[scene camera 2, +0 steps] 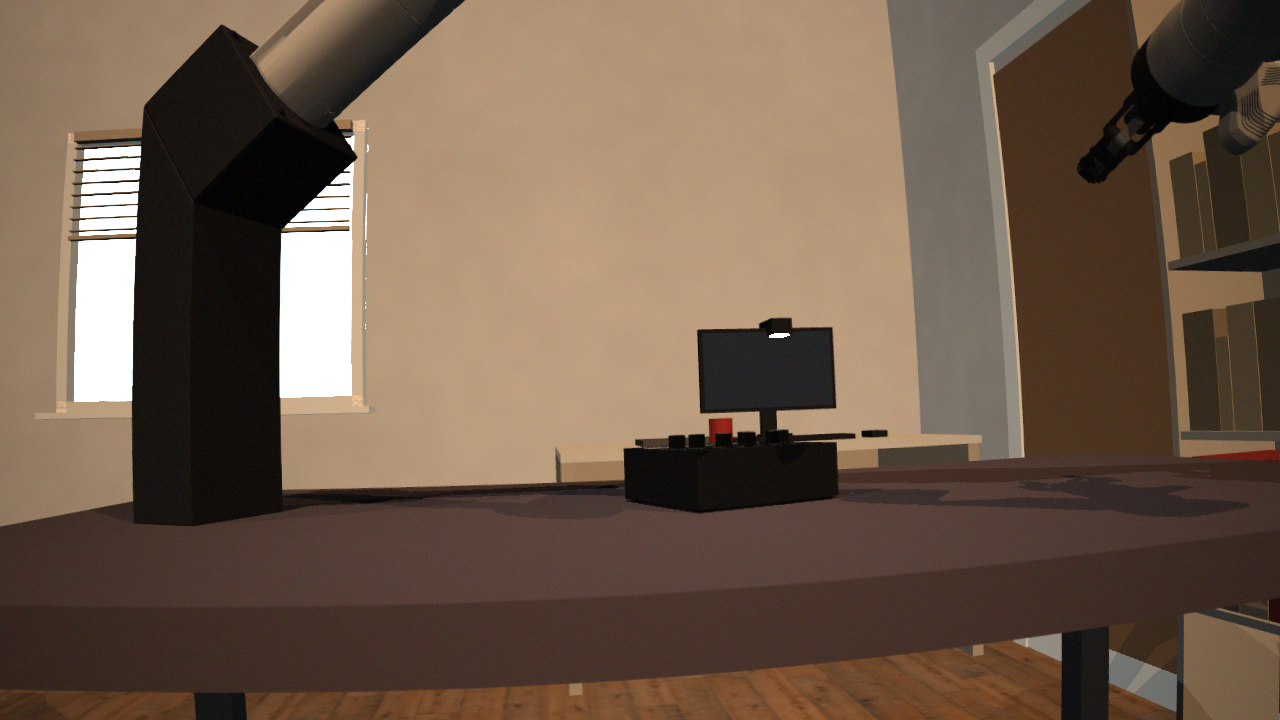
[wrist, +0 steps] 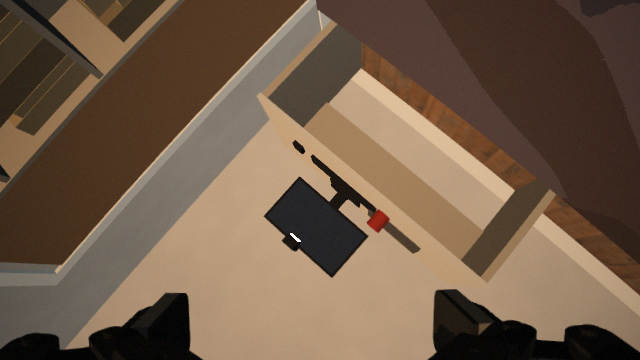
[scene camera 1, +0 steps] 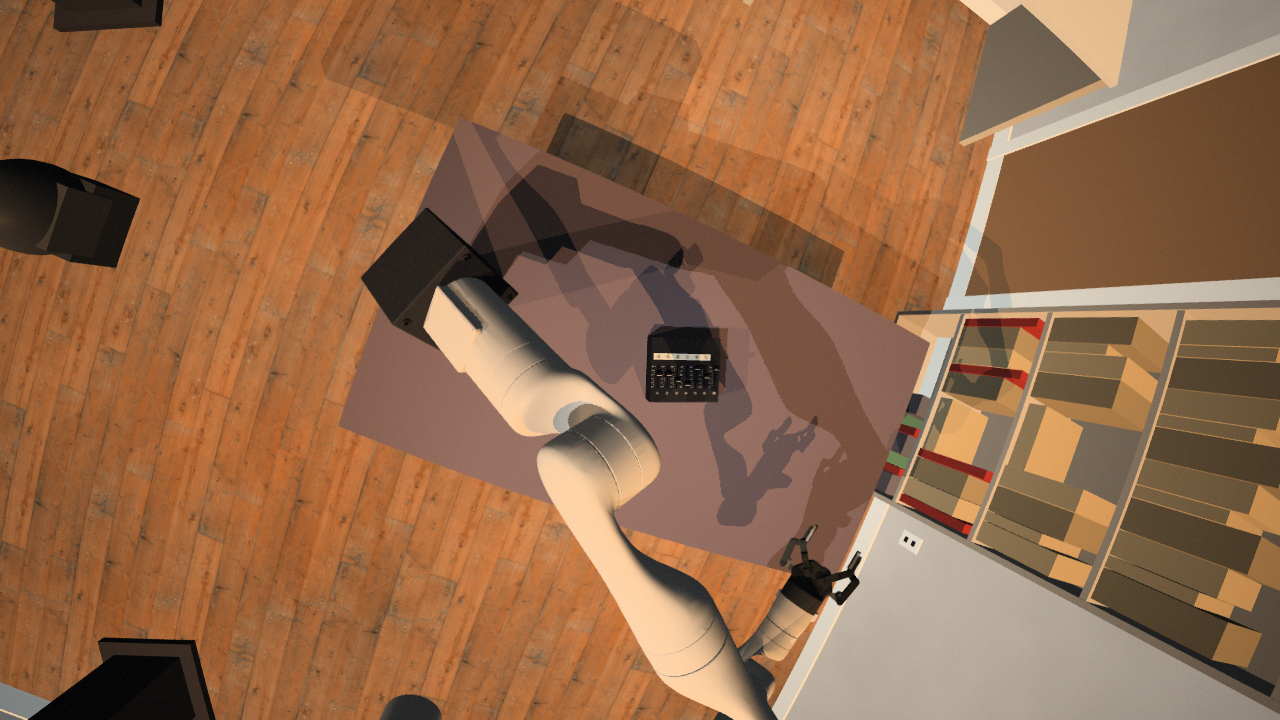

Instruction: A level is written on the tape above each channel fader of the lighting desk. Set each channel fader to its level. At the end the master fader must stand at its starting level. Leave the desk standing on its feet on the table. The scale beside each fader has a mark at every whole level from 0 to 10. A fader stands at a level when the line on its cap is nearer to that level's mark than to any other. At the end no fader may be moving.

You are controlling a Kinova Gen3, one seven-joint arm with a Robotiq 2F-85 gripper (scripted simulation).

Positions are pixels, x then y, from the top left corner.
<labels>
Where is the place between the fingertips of the gripper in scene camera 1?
At 837, 538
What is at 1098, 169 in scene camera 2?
The gripper.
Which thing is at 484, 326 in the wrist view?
The gripper.
</labels>
